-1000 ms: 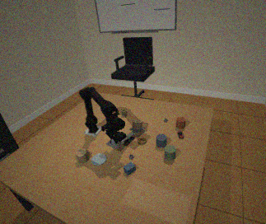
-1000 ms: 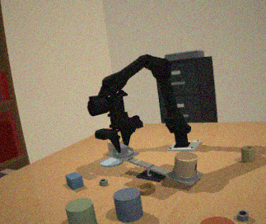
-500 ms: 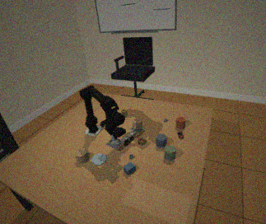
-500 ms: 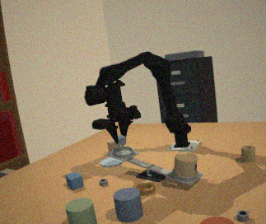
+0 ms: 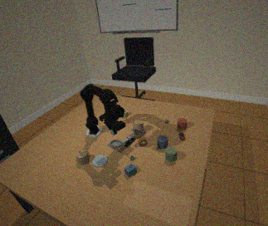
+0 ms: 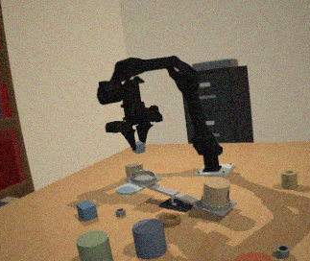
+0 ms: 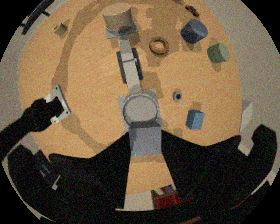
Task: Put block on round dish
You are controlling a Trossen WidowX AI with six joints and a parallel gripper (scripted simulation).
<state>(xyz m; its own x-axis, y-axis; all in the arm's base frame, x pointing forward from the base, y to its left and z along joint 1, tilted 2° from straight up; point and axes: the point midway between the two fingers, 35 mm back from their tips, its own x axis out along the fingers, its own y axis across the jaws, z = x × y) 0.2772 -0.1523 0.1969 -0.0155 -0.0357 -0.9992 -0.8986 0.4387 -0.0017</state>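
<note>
My gripper tip is 80 mm past the pale blue round dish, 100 mm to the left of it and 170 mm above it. From my gripper tip the other things lie so: balance 40 mm ahead, 120 mm to the left, 150 mm below; grey-lilac block 10 mm above; balance beam 40 mm ahead, 120 mm to the left, 130 mm below.
</note>
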